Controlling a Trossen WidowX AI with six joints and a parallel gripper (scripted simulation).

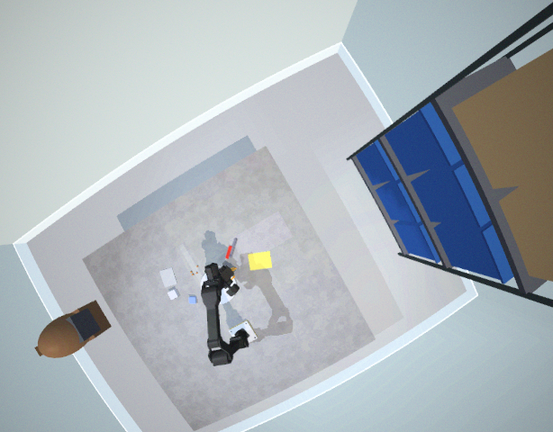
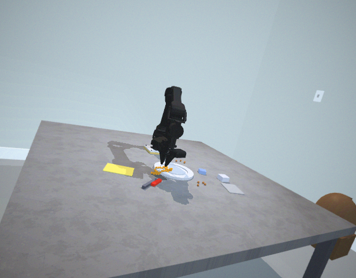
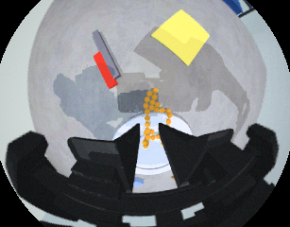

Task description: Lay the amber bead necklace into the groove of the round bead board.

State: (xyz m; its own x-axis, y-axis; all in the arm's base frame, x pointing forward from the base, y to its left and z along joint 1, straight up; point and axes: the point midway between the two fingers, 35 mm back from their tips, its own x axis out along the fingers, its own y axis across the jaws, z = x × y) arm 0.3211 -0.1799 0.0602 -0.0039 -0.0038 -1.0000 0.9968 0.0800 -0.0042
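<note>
The round white bead board is 20 mm behind my gripper tip, 90 mm to the left of it and 30 mm below it. The rest, counted from my gripper tip: yellow sheet: 70 mm behind, 180 mm to the right, 40 mm below; then blue block: 10 mm ahead, 260 mm to the left, 40 mm below; then grey tool: 80 mm ahead, 100 mm to the right, 40 mm below.
</note>
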